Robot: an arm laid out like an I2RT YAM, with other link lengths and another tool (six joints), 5 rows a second.
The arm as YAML. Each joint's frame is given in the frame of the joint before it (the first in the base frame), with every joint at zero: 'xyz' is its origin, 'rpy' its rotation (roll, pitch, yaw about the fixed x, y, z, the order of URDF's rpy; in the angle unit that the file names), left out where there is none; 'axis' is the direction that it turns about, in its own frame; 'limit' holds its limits. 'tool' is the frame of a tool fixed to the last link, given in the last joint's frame.
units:
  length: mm
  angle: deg
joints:
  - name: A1
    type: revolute
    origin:
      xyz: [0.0, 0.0, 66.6]
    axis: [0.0, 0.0, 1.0]
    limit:
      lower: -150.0
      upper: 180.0
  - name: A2
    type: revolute
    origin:
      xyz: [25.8, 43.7, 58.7]
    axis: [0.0, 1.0, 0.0]
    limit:
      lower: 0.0
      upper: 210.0
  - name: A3
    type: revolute
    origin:
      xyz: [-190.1, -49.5, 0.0]
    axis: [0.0, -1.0, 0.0]
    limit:
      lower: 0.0
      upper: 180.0
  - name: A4
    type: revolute
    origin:
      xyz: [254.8, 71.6, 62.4]
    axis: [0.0, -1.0, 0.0]
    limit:
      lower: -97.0
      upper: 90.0
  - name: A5
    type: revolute
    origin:
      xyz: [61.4, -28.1, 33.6]
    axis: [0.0, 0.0, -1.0]
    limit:
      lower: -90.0
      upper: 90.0
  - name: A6
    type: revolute
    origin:
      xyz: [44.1, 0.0, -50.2]
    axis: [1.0, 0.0, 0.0]
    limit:
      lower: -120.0
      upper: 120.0
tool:
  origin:
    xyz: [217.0, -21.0, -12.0]
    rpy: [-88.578, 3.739, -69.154]
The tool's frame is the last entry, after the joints.
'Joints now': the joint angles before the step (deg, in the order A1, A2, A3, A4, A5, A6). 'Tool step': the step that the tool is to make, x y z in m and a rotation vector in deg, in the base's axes. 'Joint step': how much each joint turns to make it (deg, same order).
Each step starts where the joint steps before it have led.
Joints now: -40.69 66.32 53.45 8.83 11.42 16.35
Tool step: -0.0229 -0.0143 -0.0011 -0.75 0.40 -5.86
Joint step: -0.01 0.00 -0.74 1.04 5.90 -0.44
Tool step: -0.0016 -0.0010 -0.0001 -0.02 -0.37 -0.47
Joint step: 0.01 -0.01 -0.26 0.47 0.47 0.27
